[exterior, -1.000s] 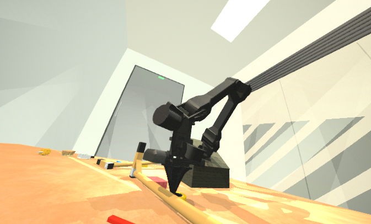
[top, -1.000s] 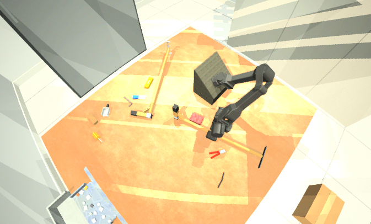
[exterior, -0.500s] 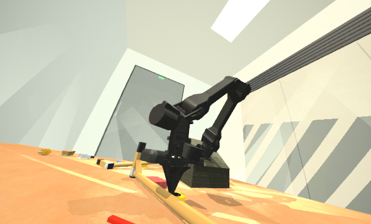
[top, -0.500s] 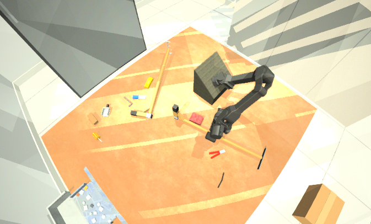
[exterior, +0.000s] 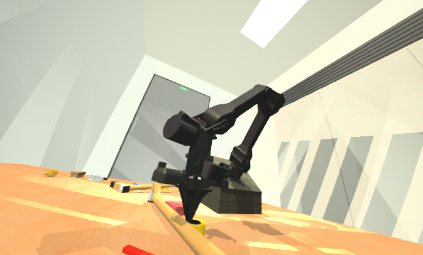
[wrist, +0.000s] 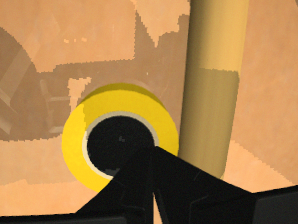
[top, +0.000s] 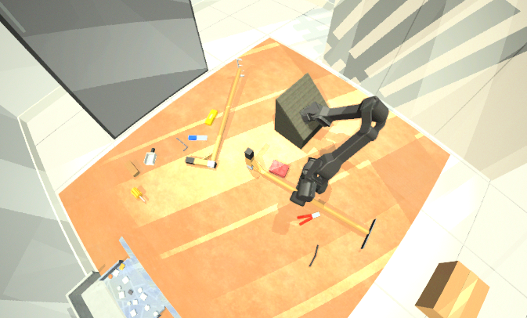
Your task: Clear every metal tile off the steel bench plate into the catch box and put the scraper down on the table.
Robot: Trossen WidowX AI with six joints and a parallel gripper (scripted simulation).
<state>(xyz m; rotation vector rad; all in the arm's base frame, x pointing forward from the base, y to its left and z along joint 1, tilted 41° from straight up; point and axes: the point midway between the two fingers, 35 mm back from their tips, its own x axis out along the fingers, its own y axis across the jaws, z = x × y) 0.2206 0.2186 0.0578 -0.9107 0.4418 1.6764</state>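
Now: the long scraper 20 mm ahead of my gripper tip, 30 mm to the left of it and 40 mm above it. Also, from my gripper tip: red clip (60 mm ahead, 100 mm to the left, 20 mm below); then red block (140 mm to the right, 10 mm below); then yellow tape roll (10 mm behind, 10 mm below).
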